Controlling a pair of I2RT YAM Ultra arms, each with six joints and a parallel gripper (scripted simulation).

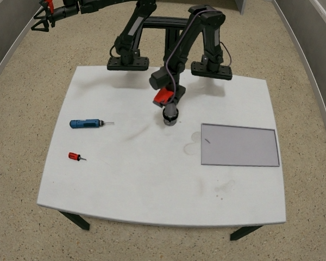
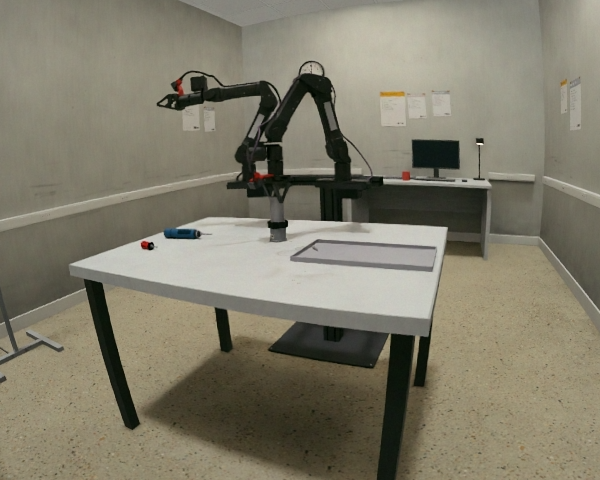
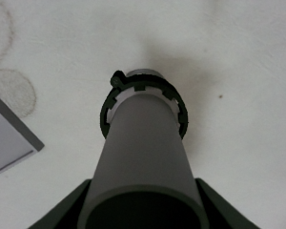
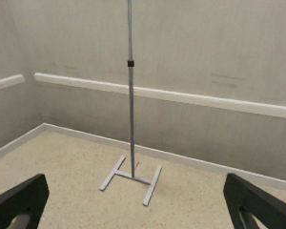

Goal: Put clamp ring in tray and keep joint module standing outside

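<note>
My left gripper is now 8 cm above the black clamp ring. Also, from my left hand: grey joint module: 1 cm ahead, 12 cm below; then small grey pin: 10 cm ahead, 18 cm to the left, 14 cm below; then grey link tube: 1 cm ahead, 1 cm to the left, 4 cm below.
</note>
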